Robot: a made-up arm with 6 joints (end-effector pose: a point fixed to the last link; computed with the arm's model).
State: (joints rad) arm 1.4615 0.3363 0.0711 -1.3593 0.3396 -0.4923
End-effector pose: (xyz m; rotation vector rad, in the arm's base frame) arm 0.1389 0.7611 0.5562 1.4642 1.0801 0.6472
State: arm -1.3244 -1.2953 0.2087 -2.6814 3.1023 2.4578
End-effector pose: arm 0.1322 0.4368 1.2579 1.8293 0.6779 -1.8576
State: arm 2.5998 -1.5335 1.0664 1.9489 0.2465 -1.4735
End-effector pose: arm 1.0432 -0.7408 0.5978 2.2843 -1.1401 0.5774
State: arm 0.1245 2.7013 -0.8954 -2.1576 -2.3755 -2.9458
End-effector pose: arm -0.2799 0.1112 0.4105 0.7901 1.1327 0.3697
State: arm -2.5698 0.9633 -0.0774 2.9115 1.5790 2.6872
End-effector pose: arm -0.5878 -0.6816 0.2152 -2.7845 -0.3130 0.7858
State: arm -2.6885 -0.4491 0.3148 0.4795 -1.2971 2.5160
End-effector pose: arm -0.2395 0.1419 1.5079 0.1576 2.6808 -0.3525
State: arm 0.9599 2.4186 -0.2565 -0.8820 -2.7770 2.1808
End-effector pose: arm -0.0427 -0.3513 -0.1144 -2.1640 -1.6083 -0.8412
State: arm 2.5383 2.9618 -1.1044 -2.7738 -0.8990 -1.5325
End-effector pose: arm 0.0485 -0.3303 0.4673 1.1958 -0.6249 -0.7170
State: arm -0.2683 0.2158 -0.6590 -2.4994 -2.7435 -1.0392
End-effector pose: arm 0.4741 0.0873 0.3816 -1.4386 -1.5571 -1.4840
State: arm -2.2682 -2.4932 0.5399 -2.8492 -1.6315 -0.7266
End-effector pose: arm 0.8394 0.6111 0.1284 -0.2204 1.3226 -0.0365
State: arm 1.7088 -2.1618 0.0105 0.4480 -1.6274 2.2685
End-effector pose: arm 0.3647 -0.9095 0.6088 -1.4177 -1.3414 0.3172
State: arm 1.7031 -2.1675 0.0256 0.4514 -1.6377 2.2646
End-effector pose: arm 0.3603 -0.9205 0.5957 -1.4070 -1.3298 0.3130
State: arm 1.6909 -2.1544 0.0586 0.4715 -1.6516 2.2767
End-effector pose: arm 0.3488 -0.9424 0.5893 -1.4224 -1.3009 0.2972
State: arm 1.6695 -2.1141 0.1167 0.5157 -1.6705 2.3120
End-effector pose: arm 0.3260 -0.9787 0.5937 -1.4749 -1.2458 0.2669
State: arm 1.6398 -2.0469 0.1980 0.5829 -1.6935 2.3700
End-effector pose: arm 0.2901 -1.0254 0.6107 -1.5618 -1.1640 0.2272
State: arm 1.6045 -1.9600 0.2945 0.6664 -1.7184 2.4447
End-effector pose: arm 0.2423 -1.0742 0.6396 -1.6716 -1.0608 0.1859
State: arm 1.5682 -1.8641 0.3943 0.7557 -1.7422 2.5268
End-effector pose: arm 0.1878 -1.1160 0.6781 -1.7890 -0.9476 0.1517
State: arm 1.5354 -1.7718 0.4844 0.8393 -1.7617 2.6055
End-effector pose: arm 0.1346 -1.1449 0.7210 -1.8991 -0.8388 0.1284
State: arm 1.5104 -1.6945 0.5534 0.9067 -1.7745 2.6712
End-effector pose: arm 0.0916 -1.1597 0.7624 -1.9908 -0.7498 0.1158
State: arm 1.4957 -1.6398 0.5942 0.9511 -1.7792 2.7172
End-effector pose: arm 0.0651 -1.1632 0.7975 -2.0585 -0.6917 0.1101
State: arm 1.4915 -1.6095 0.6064 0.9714 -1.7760 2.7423
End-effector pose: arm 0.0562 -1.1592 0.8235 -2.1022 -0.6676 0.1071
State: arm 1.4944 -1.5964 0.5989 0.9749 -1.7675 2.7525
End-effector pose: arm 0.0594 -1.1511 0.8425 -2.1291 -0.6677 0.1049
